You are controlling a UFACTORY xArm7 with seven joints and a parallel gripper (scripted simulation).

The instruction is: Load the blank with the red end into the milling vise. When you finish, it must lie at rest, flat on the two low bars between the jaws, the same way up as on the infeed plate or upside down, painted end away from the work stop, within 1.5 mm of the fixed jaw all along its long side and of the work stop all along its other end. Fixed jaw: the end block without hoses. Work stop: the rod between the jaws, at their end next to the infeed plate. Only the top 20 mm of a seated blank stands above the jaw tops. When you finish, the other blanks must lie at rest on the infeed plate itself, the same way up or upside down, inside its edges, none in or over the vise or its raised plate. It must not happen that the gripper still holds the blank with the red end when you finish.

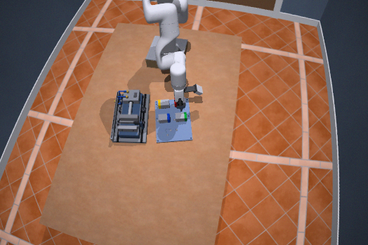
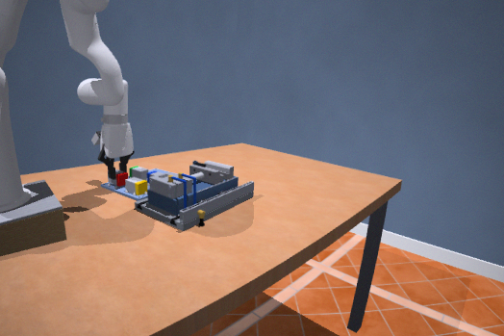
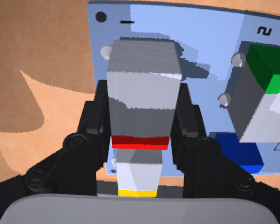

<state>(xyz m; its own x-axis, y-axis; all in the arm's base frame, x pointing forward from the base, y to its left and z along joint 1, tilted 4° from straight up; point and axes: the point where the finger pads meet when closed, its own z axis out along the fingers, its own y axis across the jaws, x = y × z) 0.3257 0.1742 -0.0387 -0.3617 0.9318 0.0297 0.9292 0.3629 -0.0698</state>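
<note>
Now: the work stop rod 210 mm ahead of my hand, 170 mm to the right of it and 30 mm above it. The rest, counted from my hand: red-ended blank: 20 mm below; green-ended blank: 80 mm ahead, 30 mm to the left, 30 mm below; yellow-ended blank: 80 mm to the right, 30 mm below, 30 mm ahead.
</note>
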